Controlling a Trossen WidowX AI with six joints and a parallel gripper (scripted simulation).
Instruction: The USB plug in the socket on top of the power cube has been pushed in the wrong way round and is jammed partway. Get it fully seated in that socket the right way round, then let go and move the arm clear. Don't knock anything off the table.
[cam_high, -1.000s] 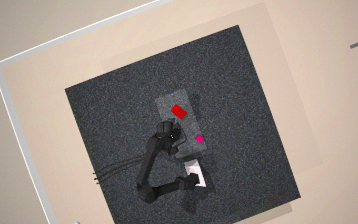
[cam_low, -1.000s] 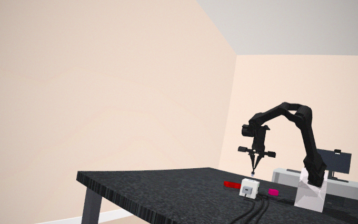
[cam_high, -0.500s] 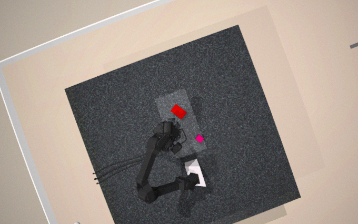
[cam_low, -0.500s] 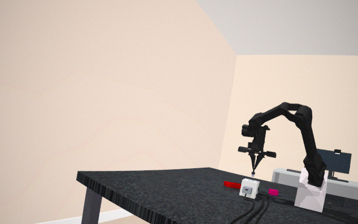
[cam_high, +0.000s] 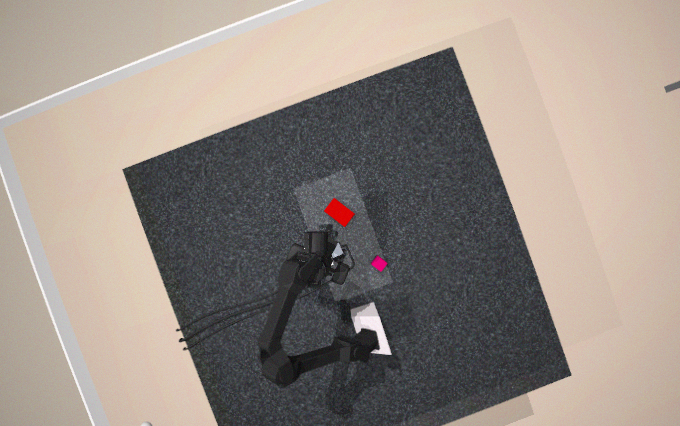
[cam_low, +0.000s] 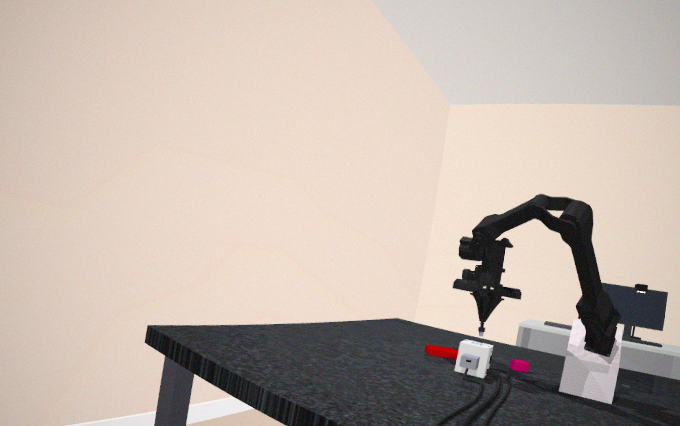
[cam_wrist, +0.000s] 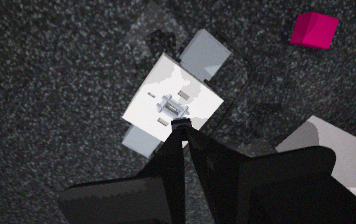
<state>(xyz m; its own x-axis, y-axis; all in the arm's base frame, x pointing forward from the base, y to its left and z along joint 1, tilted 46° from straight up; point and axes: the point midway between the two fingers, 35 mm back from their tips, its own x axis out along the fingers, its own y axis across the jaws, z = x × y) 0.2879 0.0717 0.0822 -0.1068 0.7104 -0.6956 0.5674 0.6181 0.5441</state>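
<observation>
Now: gripper tip 20 mm above the USB plug. Round my gripper tip: red block 140 mm ahead, 120 mm below, 100 mm to the right; then magenta block 200 mm to the right, 120 mm below, 70 mm behind; then grey socket 70 mm below, 10 mm to the left.
</observation>
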